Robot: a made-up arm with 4 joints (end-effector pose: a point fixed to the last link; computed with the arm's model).
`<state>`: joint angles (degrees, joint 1 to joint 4).
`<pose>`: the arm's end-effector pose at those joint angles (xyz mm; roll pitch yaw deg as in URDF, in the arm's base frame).
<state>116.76 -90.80 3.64 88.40</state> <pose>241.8 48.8 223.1 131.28 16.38 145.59</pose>
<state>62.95 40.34 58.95 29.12</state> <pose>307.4 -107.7 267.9 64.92 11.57 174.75</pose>
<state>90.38 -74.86 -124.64 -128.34</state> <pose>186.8 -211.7 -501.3 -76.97 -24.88 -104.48</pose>
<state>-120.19 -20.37 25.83 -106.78</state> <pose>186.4 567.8 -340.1 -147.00 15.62 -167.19</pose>
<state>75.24 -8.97 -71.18 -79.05</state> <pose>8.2 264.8 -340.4 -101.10 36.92 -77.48</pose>
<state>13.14 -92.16 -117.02 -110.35</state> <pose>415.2 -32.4 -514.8 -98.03 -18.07 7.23</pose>
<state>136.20 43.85 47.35 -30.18</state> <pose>-137.0 244.1 88.0 17.50 72.99 56.88</pose>
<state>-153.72 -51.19 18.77 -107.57</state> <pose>-259.9 501.2 -241.1 -169.89 0.36 -123.01</pose>
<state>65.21 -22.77 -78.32 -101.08</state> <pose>10.1 82.0 -463.8 -107.27 9.45 -71.32</pose>
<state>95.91 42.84 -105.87 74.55</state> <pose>-81.5 333.3 54.2 79.15 -46.69 -39.04</pose>
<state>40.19 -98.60 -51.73 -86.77</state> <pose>427.6 -431.6 -222.1 -159.70 -5.77 29.12</pose>
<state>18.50 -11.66 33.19 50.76</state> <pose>364.0 186.2 230.5 92.24 -0.55 -131.86</pose>
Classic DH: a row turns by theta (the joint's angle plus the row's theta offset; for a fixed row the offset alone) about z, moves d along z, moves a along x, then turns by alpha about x. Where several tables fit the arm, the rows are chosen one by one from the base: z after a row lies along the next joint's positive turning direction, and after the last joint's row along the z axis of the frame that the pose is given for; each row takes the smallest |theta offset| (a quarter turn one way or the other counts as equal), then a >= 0, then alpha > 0; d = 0 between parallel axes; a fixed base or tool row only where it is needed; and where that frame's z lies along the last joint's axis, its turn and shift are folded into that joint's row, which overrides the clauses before.
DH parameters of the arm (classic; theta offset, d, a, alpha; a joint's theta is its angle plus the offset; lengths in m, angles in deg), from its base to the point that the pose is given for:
base (fixed): 2.62 -0.6173 0.1516 169.27
joint 1: 5.02 -0.5917 0.1787 44.32
joint 2: -29.03 0.0355 -0.1055 143.06
joint 3: 17.34 -0.0649 0.0312 -100.36
joint 4: -21.63 -0.6865 0.0365 36.37
tool (fixed): 164.41 0.5485 0 0

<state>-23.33 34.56 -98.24 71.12</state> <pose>161.6 -178.1 130.6 80.37 -29.22 93.39</pose>
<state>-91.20 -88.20 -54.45 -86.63</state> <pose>384.1 508.6 -457.5 -131.73 -1.68 148.50</pose>
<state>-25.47 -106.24 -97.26 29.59</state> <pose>587.6 -77.8 46.6 14.94 56.68 -150.77</pose>
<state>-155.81 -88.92 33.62 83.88</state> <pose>159.9 -31.6 90.5 139.66 4.59 71.47</pose>
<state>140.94 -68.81 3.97 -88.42</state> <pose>-427.9 -39.2 -109.3 178.47 0.99 -70.10</pose>
